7 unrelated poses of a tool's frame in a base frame.
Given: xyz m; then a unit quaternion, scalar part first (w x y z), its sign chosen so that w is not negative.
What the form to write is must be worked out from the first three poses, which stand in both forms.
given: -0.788 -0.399 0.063 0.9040 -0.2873 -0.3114 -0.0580
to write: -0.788 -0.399 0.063 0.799 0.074 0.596 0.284 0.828 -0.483
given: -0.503 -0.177 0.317 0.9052 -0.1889 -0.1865 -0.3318
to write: -0.503 -0.177 0.317 0.710 -0.530 0.463 0.671 0.708 -0.218
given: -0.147 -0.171 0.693 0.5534 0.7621 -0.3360 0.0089
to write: -0.147 -0.171 0.693 0.774 -0.502 0.385 -0.522 -0.162 0.837
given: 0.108 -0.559 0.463 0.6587 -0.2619 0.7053 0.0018
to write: 0.108 -0.559 0.463 0.005 -0.367 -0.930 -0.372 0.863 -0.343
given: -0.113 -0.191 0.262 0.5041 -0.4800 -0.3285 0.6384
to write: -0.113 -0.191 0.262 -0.031 0.959 -0.282 -0.328 -0.276 -0.903
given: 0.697 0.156 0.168 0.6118 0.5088 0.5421 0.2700
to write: 0.697 0.156 0.168 0.266 0.882 -0.389 0.221 0.336 0.915
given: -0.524 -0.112 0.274 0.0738 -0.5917 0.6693 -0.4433
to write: -0.524 -0.112 0.274 -0.289 -0.857 0.426 -0.727 -0.093 -0.681
